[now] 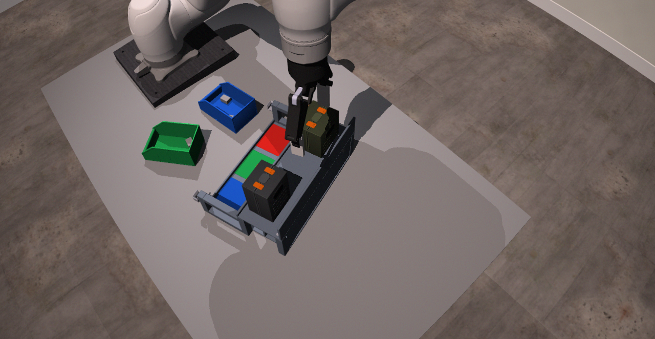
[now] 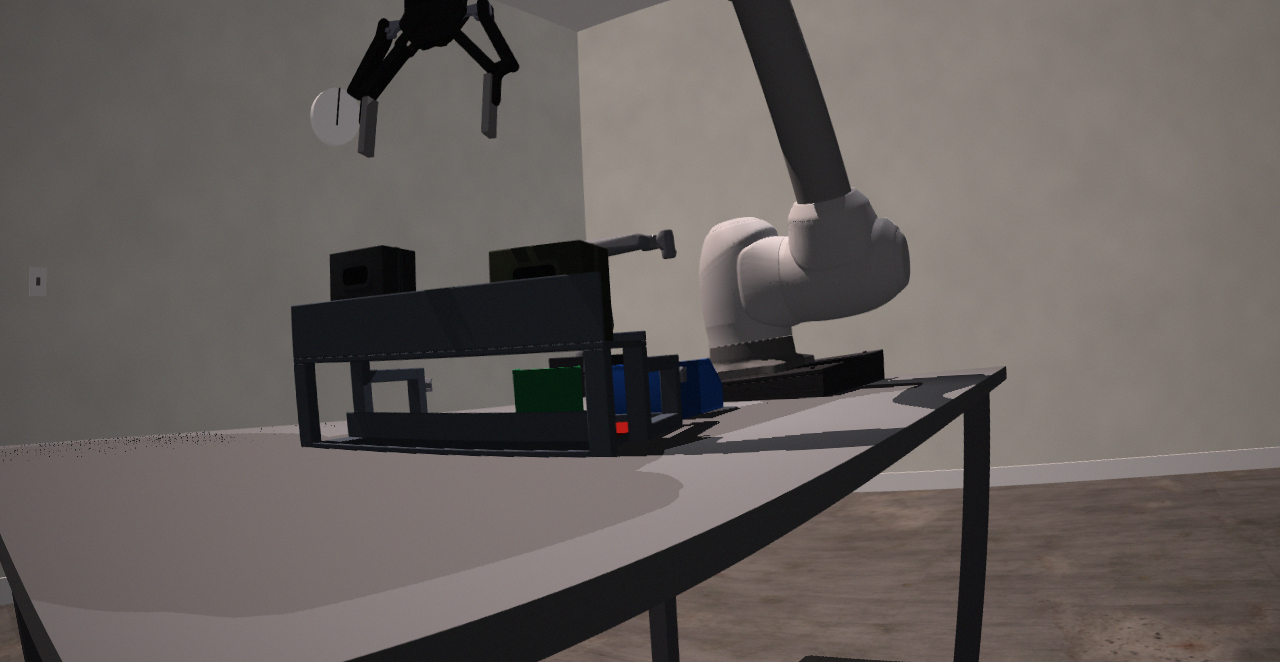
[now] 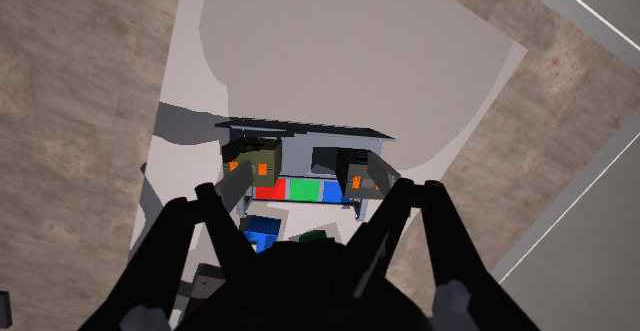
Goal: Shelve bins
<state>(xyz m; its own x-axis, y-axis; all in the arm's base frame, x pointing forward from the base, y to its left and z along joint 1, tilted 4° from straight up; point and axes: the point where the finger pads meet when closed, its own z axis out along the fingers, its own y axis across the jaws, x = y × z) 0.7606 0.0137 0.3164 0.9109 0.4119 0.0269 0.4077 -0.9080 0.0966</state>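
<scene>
Right now my hand is 43 cm past the green bin, 29 cm above it and 19 cm to the left of it. The rest, counted from my hand: olive case 18 cm below, 10 cm to the left, 9 cm behind; black case 16 cm below, 13 cm to the right, 3 cm behind; blue bin 43 cm behind, 29 cm below, 2 cm to the left.
</scene>
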